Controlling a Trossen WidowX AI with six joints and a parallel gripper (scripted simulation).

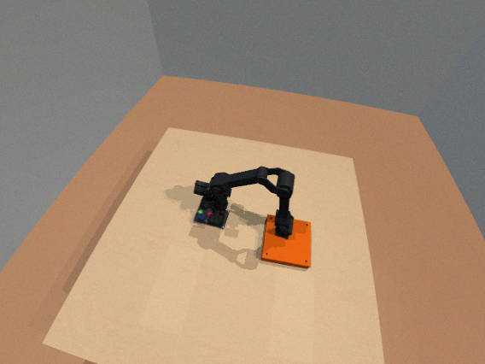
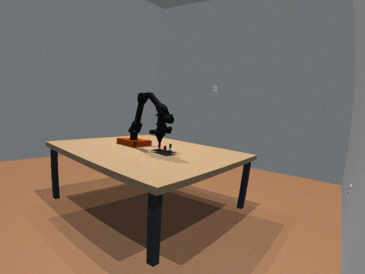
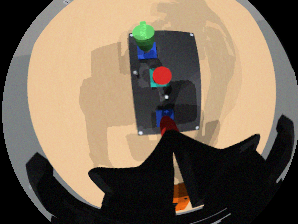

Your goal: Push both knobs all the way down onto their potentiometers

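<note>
Right now my gripper tip is 20 mm above the red knob. Also, from my gripper tip: green knob 90 mm ahead, 20 mm to the left.
</note>
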